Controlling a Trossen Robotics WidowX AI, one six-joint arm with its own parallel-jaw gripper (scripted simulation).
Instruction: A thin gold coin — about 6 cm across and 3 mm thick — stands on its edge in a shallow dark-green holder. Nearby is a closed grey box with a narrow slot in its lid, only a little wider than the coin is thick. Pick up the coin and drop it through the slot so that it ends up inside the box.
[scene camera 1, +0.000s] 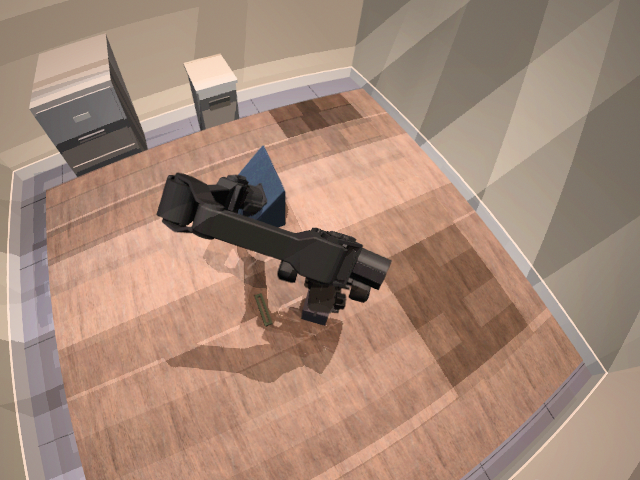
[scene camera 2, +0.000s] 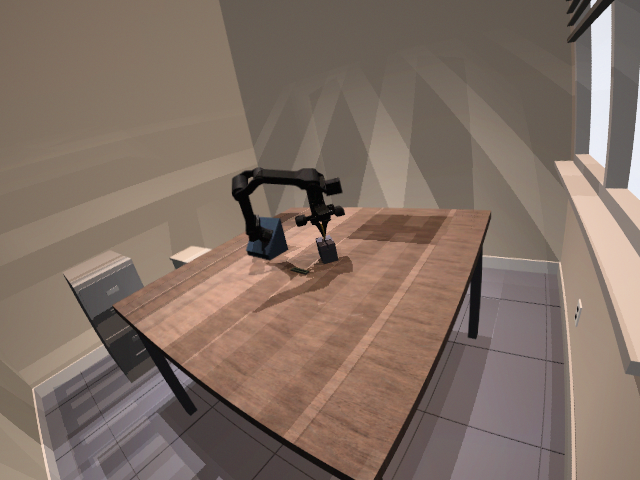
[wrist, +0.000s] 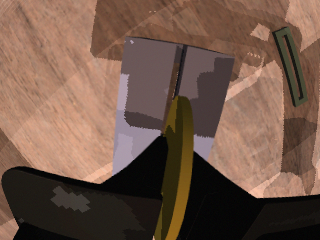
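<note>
Gripper (scene camera 1: 321, 291), (scene camera 2: 324, 236), (wrist: 167, 145): mine, carrying a gold coin.
</note>
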